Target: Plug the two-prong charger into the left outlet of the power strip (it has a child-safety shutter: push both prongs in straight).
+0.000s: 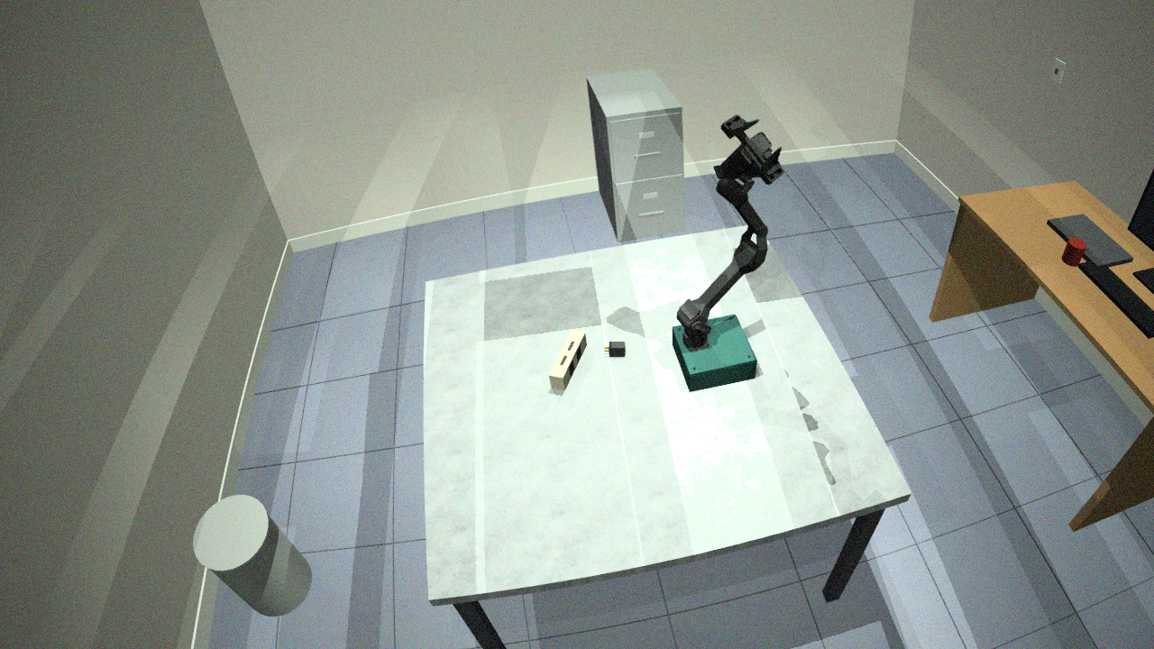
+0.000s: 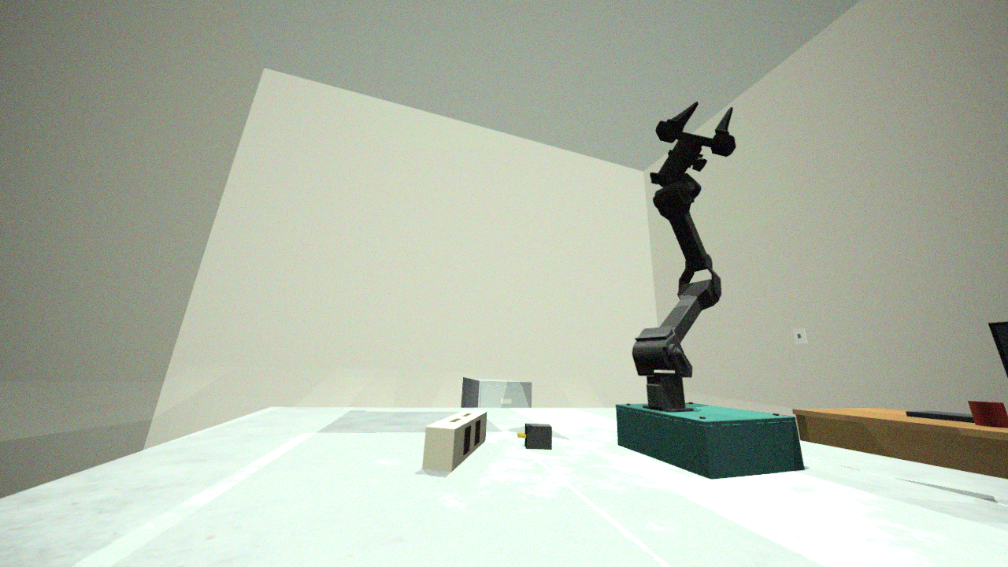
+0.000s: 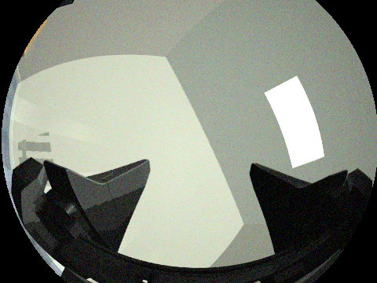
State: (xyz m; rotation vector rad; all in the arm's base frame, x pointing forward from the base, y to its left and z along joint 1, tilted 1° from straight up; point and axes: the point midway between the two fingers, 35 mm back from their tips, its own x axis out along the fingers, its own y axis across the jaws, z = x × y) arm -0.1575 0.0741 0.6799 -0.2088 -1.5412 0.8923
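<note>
My gripper tip is now 38 cm short of the charger, 22 cm to the left of it and 77 cm above it.
</note>
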